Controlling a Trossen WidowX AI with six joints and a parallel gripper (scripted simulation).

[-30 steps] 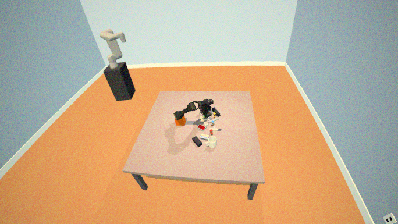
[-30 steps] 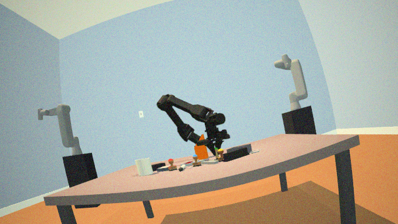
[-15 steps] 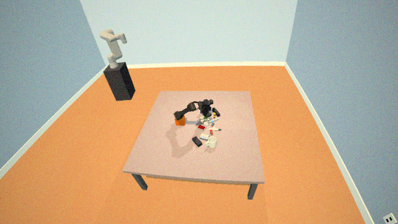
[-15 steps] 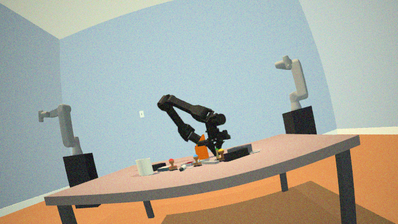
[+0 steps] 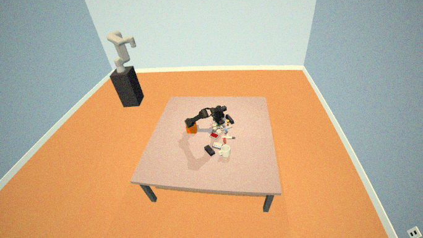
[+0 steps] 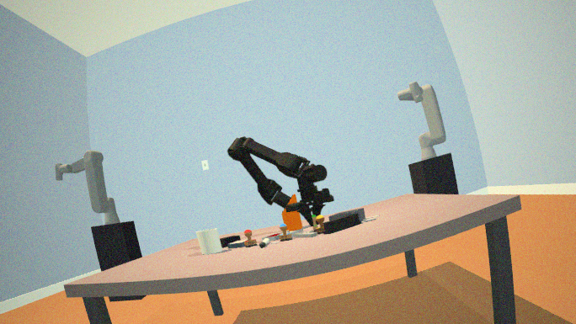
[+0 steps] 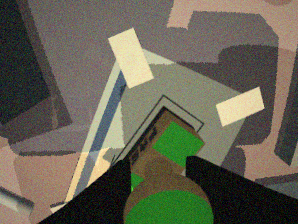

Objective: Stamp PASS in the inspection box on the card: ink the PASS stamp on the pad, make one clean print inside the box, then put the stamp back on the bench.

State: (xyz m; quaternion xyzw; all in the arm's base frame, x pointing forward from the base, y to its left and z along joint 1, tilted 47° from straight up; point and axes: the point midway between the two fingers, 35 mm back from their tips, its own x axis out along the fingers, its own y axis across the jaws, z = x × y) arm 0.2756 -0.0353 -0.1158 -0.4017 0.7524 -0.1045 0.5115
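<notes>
Now: the green-knob stamp right at my gripper tip. The rest, counted from my gripper tip: blue-knob stamp: 12 cm to the right, 8 cm ahead; then yellow-knob stamp: 11 cm ahead, 1 cm to the left; then black box: 13 cm ahead, 8 cm to the left, 1 cm below.
</notes>
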